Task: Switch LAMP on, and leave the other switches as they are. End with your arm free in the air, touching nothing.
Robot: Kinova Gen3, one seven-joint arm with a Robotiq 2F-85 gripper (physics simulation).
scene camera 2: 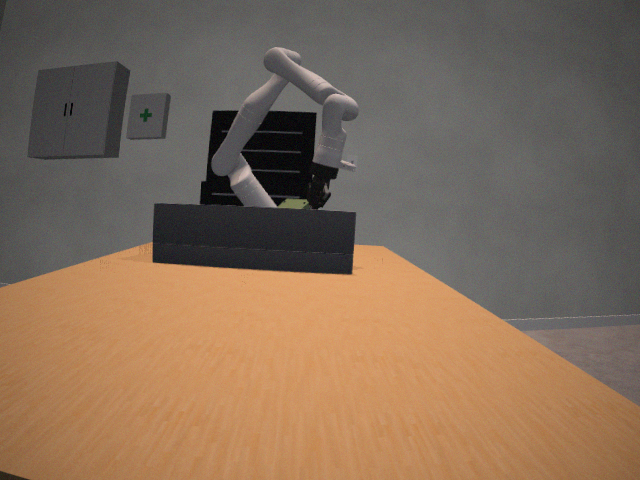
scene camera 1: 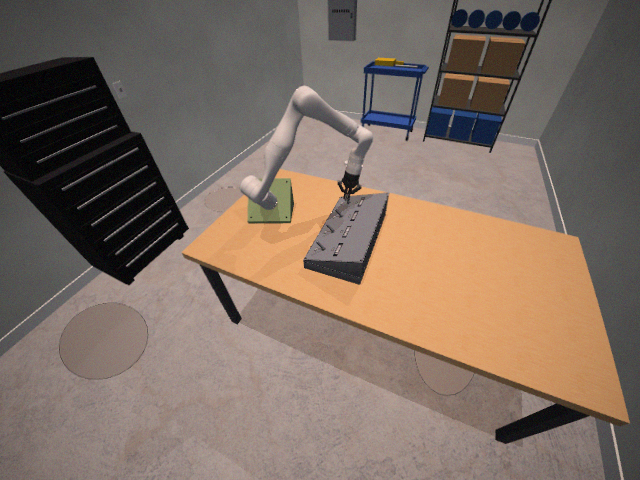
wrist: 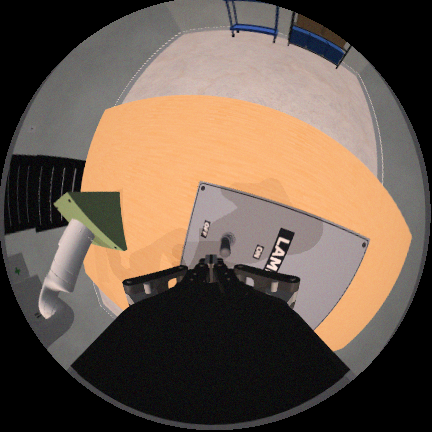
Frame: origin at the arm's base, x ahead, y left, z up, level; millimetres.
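Seen in the pictures: gripper, between the fingertips: (scene camera 1: 345,199) (wrist: 210,261); arm's base, origin of its link: (scene camera 1: 269,201) (wrist: 83,228).
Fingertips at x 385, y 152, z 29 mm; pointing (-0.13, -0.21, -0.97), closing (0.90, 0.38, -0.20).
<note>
Pixels of each thing's middle, then the offset from my fingertips to it. "pt": a spot on its surface instead. Level surfaces: height alone.
- sloped grey switch panel, middle of its body: (wrist: 232,314) (scene camera 2: 251,240) (scene camera 1: 350,231) dx +94, dy -147, dz -59 mm
- LAMP label, middle of its body: (wrist: 275,258) dx +76, dy +32, dz -9 mm
- LAMP lever, middle of its body: (wrist: 224,245) dx +7, dy +25, dz -6 mm
- OFF mark, a spot on its surface: (wrist: 206,229) pt dx -26, dy +22, dz -44 mm
- wooden table, height of its surface: dz -117 mm
The sloped grey switch panel (scene camera 1: 356,240) (scene camera 2: 253,227) (wrist: 312,280) stands on the table. In the wrist view the LAMP label (wrist: 280,250) is partly hidden by my gripper. The LAMP lever (wrist: 225,246) stands between the OFF mark (wrist: 206,229) and the ON mark (wrist: 258,251); its lean is hard to tell. My gripper (scene camera 1: 346,197) (wrist: 210,261) is shut and empty, low over the panel's far end in scene camera 1. Its tips are close beside the lever, on the OFF side; contact cannot be told. In scene camera 2 the tips are hidden behind the panel.
Several other levers, such as one lever (scene camera 1: 329,228), stand in a row along the panel. The green base plate (scene camera 1: 281,191) (wrist: 102,215) bears my arm on the wooden table (scene camera 1: 465,268) (scene camera 2: 310,361). A black drawer cabinet (scene camera 1: 103,170), a blue cart (scene camera 1: 395,69) and a shelf rack stand off the table.
</note>
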